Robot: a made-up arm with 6 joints. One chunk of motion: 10 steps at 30 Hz.
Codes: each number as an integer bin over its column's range. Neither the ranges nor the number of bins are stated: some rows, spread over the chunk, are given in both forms.
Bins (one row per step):
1: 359 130 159 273 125 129
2: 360 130 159 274 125 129
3: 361 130 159 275 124 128
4: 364 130 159 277 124 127
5: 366 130 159 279 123 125
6: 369 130 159 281 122 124
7: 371 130 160 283 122 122
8: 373 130 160 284 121 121
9: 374 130 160 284 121 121
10: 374 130 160 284 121 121
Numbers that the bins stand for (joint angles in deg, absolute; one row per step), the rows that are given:
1: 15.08 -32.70 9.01 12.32 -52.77 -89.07
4: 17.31 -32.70 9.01 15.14 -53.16 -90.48
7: 20.44 -32.70 9.49 19.36 -53.93 -94.00
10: 21.79 -32.70 9.49 20.07 -54.31 -94.71
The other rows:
2: 15.52 -32.70 9.01 13.03 -52.77 -89.07
3: 15.97 -32.70 9.01 13.73 -53.16 -89.78
5: 18.21 -32.70 9.01 16.55 -53.54 -91.89
6: 19.55 -32.70 9.01 17.96 -53.93 -92.60
8: 21.34 -32.70 9.49 20.07 -54.31 -94.71
9: 21.79 -32.70 9.49 20.07 -54.31 -94.71

